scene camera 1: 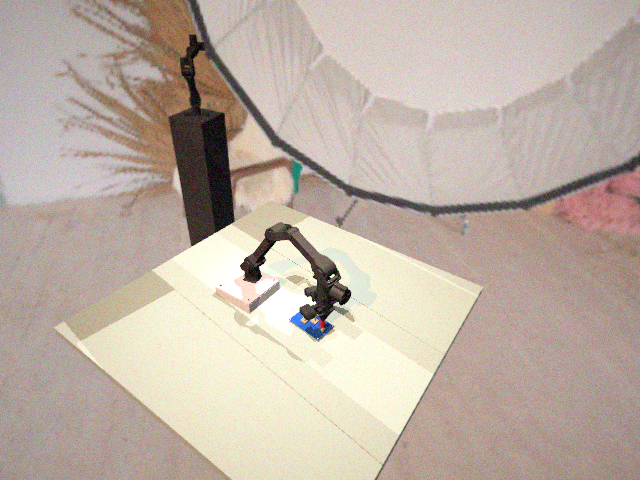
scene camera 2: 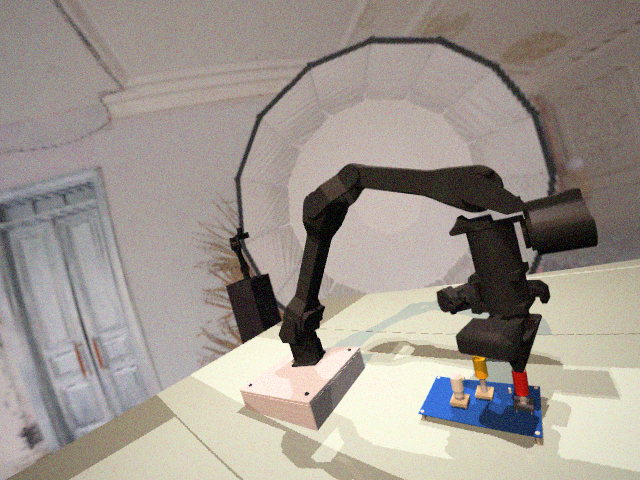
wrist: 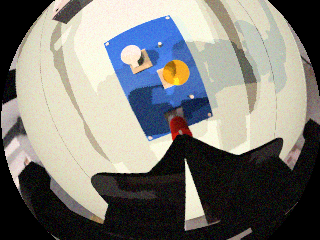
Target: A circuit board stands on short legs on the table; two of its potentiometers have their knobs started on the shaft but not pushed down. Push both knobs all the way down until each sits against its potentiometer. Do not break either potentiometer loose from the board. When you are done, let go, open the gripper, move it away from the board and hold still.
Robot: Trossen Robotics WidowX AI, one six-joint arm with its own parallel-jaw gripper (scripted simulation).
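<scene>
It is my gripper that I see in scene camera 1 (322, 320), and scene camera 2 and the wrist view show it too. On my gripper, (scene camera 2: 529, 323) and (wrist: 209, 220) are the same spot.
</scene>
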